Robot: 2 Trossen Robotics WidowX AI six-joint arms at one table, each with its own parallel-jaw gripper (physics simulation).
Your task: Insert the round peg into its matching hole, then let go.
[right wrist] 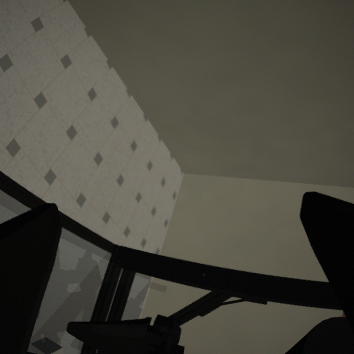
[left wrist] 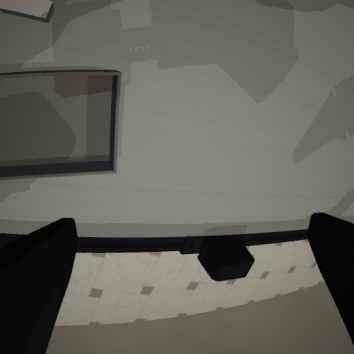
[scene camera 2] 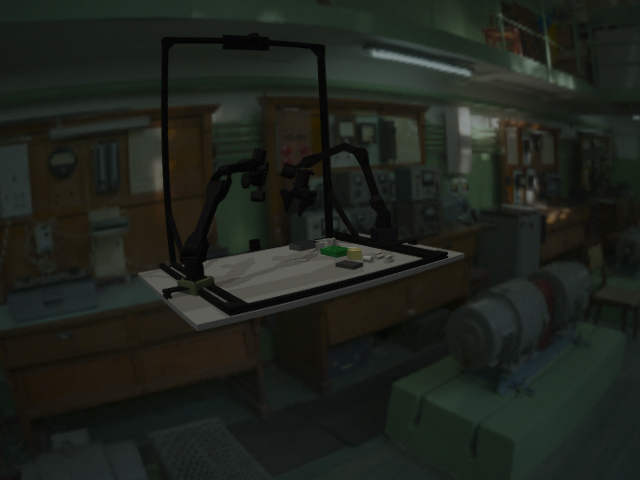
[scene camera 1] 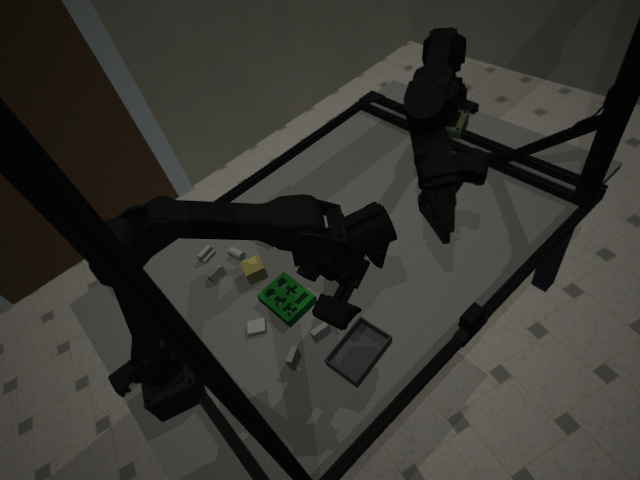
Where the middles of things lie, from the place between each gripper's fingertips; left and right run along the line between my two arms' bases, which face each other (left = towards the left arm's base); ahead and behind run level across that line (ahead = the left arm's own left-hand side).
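My left hand is the reference for these: the dark tray [scene camera 1: 355,355] is 15 cm below it and 6 cm to the left of it, and the green hole board [scene camera 1: 304,300] is 15 cm below it too, 21 cm ahead of it and 6 cm to the left of it.
From my right hand, the dark tray is 280 mm below, 100 mm ahead and 150 mm to the left, and the green hole board is 280 mm below, 310 mm ahead and 150 mm to the left.
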